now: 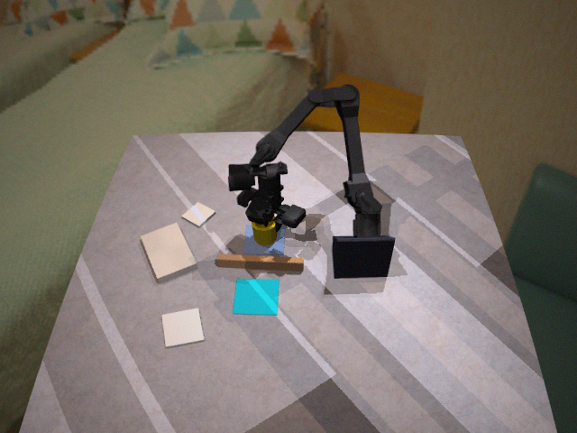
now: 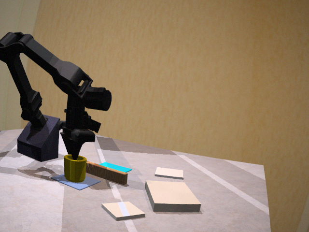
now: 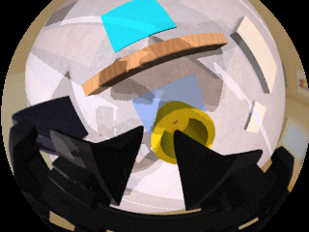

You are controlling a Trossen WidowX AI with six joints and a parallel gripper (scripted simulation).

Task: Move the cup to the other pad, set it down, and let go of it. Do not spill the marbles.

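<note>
My gripper tip is now 2 cm short of the yellow cup, 2 cm to the left of it and 3 cm above it. From my gripper tip the other things lie so: wooden bar: 3 cm ahead, 9 cm to the left, 5 cm below; cyan pad: 4 cm ahead, 19 cm to the left, 7 cm below; light blue pad: 2 cm ahead, 2 cm to the right, 7 cm below.
</note>
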